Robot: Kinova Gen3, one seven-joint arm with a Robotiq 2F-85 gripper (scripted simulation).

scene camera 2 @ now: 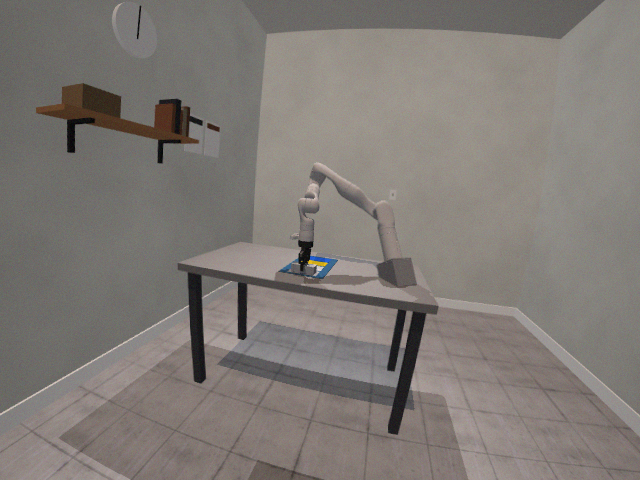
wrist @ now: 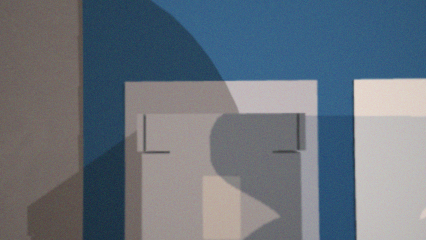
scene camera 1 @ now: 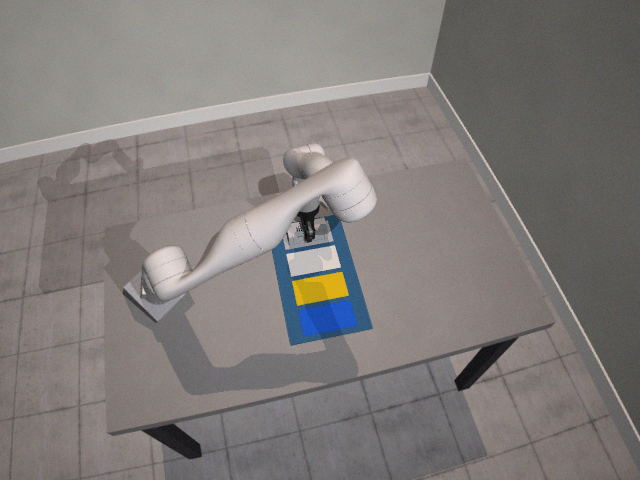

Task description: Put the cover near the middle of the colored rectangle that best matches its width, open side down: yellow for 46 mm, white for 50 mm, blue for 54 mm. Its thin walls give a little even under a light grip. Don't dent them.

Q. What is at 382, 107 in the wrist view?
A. A white rectangle.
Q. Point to a white rectangle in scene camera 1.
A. At 315, 260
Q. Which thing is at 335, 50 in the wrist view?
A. A dark blue mat.
